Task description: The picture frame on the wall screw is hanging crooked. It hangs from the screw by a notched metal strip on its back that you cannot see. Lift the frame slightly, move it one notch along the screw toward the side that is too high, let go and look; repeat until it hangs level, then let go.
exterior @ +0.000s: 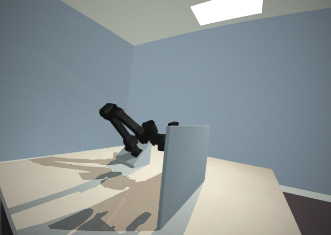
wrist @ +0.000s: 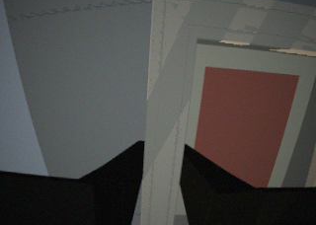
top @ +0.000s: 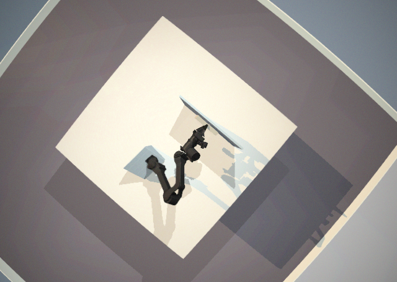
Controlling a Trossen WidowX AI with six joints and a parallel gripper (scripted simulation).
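My gripper tip is 50 mm above the picture frame and 10 mm to the right of it. Also, from my gripper tip: grey-blue wall panel 70 mm below, 20 mm ahead, 10 mm to the right.
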